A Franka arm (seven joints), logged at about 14 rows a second.
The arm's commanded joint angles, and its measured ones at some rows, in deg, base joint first. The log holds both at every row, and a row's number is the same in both.
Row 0, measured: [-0.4, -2.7, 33.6, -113.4, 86.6, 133.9, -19.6]
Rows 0 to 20, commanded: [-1.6, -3.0, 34.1, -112.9, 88.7, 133.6, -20.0]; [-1.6, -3.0, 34.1, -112.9, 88.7, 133.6, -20.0]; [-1.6, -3.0, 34.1, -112.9, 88.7, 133.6, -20.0]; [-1.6, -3.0, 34.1, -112.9, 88.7, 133.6, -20.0]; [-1.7, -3.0, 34.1, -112.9, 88.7, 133.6, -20.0]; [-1.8, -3.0, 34.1, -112.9, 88.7, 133.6, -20.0]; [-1.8, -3.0, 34.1, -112.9, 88.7, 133.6, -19.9]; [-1.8, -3.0, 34.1, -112.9, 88.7, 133.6, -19.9]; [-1.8, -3.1, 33.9, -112.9, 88.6, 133.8, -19.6]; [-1.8, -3.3, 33.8, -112.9, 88.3, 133.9, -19.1]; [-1.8, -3.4, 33.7, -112.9, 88.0, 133.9, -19.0]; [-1.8, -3.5, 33.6, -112.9, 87.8, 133.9, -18.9]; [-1.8, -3.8, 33.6, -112.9, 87.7, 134.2, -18.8]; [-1.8, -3.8, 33.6, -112.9, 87.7, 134.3, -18.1]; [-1.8, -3.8, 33.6, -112.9, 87.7, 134.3, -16.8]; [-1.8, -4.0, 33.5, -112.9, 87.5, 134.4, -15.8]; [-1.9, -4.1, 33.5, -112.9, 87.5, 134.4, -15.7]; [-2.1, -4.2, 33.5, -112.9, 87.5, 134.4, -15.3]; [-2.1, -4.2, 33.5, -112.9, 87.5, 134.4, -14.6]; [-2.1, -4.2, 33.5, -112.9, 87.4, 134.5, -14.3]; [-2.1, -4.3, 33.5, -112.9, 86.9, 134.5, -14.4]
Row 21, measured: [-1.2, -3.4, 33.0, -112.7, 86.6, 133.9, -15.6]
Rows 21 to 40, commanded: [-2.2, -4.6, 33.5, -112.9, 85.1, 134.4, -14.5]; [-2.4, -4.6, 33.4, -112.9, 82.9, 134.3, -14.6]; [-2.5, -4.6, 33.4, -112.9, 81.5, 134.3, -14.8]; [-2.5, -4.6, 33.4, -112.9, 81.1, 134.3, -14.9]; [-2.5, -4.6, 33.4, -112.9, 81.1, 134.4, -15.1]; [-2.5, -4.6, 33.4, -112.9, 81.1, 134.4, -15.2]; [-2.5, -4.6, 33.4, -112.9, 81.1, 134.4, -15.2]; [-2.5, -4.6, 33.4, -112.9, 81.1, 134.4, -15.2]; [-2.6, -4.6, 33.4, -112.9, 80.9, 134.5, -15.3]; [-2.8, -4.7, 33.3, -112.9, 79.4, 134.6, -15.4]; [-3.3, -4.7, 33.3, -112.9, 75.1, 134.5, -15.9]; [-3.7, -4.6, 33.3, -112.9, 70.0, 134.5, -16.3]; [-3.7, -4.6, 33.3, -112.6, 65.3, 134.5, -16.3]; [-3.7, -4.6, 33.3, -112.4, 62.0, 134.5, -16.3]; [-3.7, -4.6, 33.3, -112.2, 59.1, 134.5, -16.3]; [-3.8, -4.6, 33.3, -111.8, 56.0, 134.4, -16.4]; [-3.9, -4.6, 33.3, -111.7, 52.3, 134.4, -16.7]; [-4.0, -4.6, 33.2, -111.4, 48.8, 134.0, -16.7]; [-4.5, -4.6, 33.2, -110.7, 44.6, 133.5, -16.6]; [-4.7, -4.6, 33.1, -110.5, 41.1, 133.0, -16.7]
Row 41, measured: [-3.3, -4.0, 32.7, -111.1, 46.5, 133.9, -16.0]
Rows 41 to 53, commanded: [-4.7, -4.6, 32.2, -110.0, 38.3, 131.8, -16.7]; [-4.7, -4.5, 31.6, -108.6, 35.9, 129.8, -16.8]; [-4.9, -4.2, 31.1, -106.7, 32.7, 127.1, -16.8]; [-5.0, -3.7, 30.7, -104.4, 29.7, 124.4, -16.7]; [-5.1, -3.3, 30.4, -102.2, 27.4, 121.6, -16.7]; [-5.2, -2.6, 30.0, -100.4, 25.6, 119.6, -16.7]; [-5.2, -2.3, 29.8, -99.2, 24.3, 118.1, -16.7]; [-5.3, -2.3, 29.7, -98.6, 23.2, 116.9, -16.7]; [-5.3, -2.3, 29.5, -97.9, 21.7, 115.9, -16.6]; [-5.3, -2.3, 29.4, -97.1, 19.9, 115.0, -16.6]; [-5.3, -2.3, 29.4, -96.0, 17.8, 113.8, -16.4]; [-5.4, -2.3, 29.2, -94.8, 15.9, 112.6, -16.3]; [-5.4, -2.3, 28.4, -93.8, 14.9, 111.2, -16.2]
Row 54, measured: [-4.7, -3.4, 28.7, -97.3, 17.7, 114.4, -16.0]
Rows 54 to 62, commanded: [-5.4, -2.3, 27.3, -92.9, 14.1, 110.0, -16.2]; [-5.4, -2.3, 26.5, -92.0, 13.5, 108.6, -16.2]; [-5.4, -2.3, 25.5, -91.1, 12.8, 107.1, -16.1]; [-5.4, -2.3, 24.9, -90.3, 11.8, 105.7, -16.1]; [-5.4, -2.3, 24.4, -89.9, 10.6, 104.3, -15.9]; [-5.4, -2.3, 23.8, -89.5, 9.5, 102.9, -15.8]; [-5.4, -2.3, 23.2, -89.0, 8.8, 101.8, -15.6]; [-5.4, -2.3, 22.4, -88.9, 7.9, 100.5, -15.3]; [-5.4, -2.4, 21.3, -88.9, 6.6, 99.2, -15.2]
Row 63, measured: [-4.9, -3.3, 22.2, -90.6, 9.2, 102.0, -16.0]
